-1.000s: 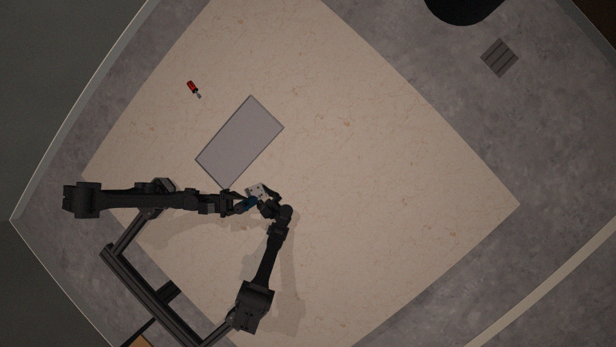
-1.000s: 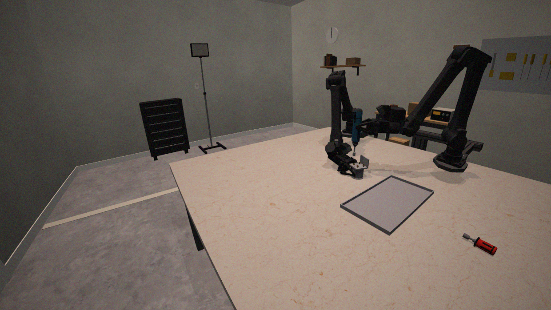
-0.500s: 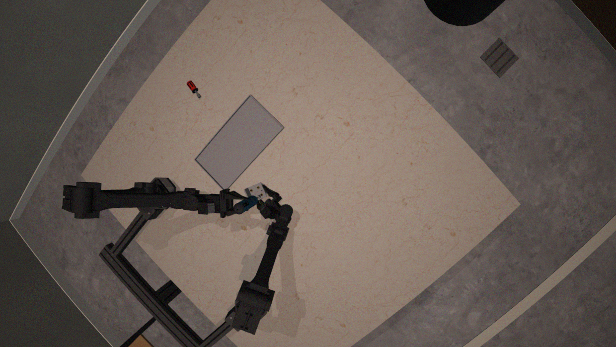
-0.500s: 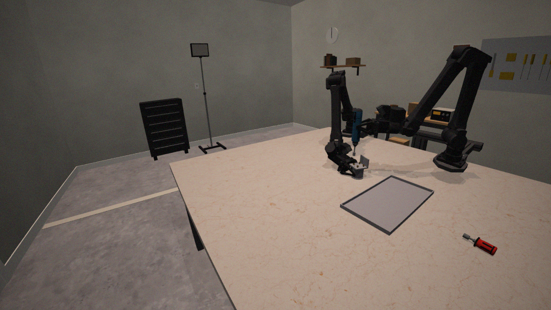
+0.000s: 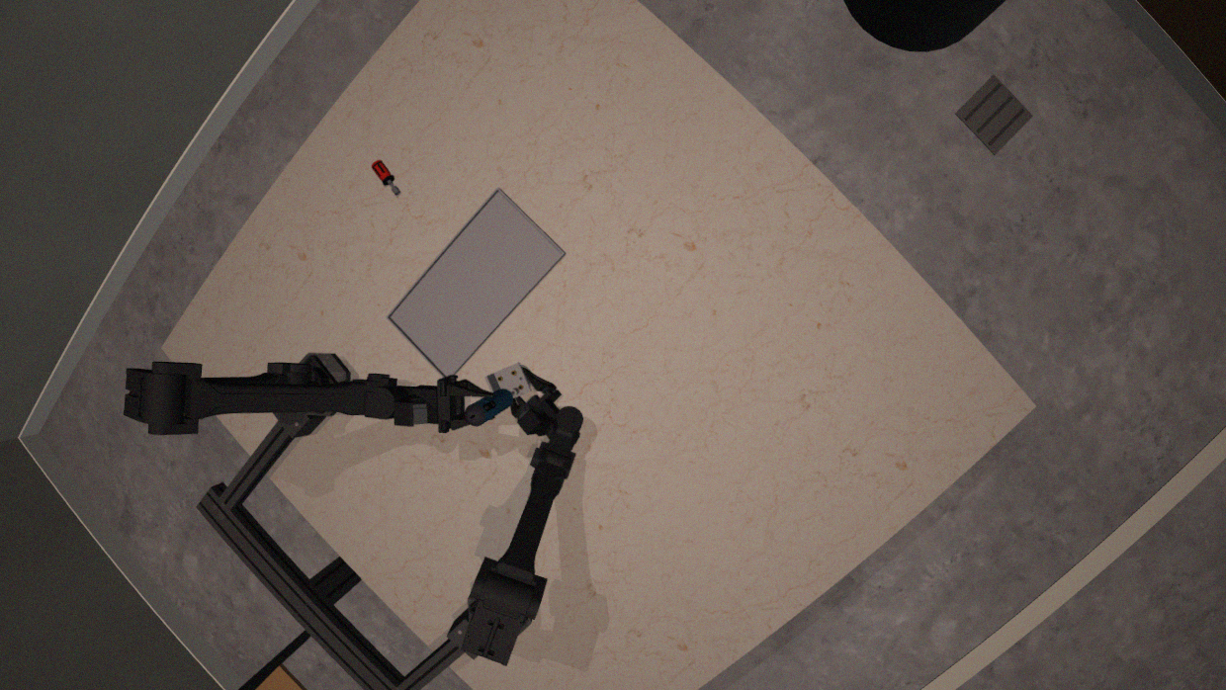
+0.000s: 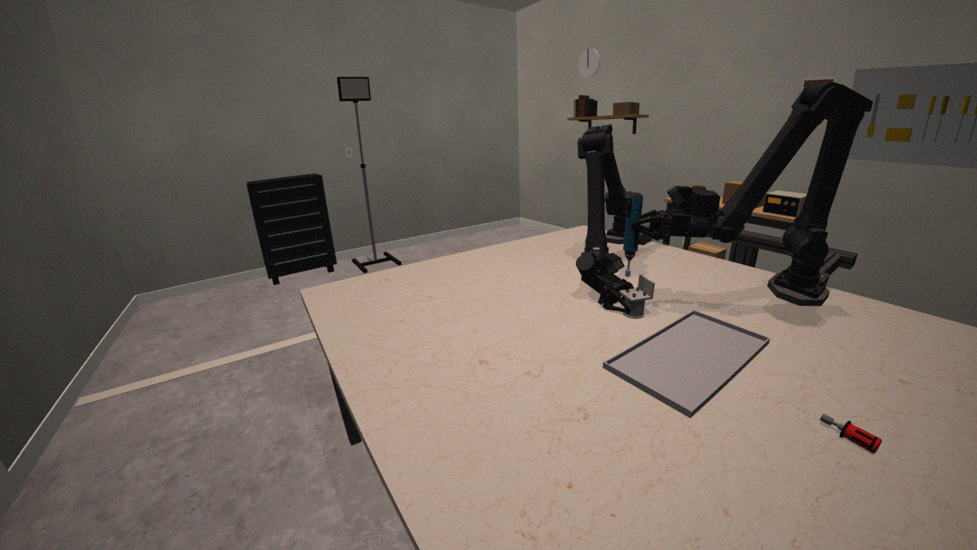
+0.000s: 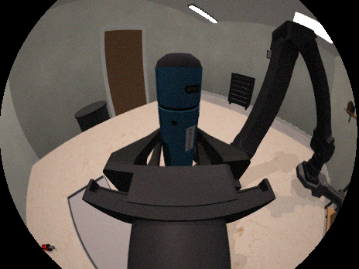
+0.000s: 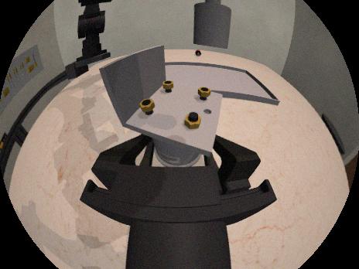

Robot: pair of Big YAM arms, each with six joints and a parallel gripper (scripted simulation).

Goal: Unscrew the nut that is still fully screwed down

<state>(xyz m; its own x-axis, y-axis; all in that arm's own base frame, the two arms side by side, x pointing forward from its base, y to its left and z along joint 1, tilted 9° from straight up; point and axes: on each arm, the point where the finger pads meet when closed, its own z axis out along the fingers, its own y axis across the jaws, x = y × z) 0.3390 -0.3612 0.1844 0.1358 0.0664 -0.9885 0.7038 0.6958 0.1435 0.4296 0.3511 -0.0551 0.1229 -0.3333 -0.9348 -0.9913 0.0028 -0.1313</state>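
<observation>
My right gripper is now 10 mm below the joint module. From my right hand the other things lie so: flat grey tray 50 mm ahead, 240 mm to the left, 20 mm below; then red-handled screwdriver 50 mm ahead, 580 mm to the left, 10 mm below; then grey bracket 50 mm above.
</observation>
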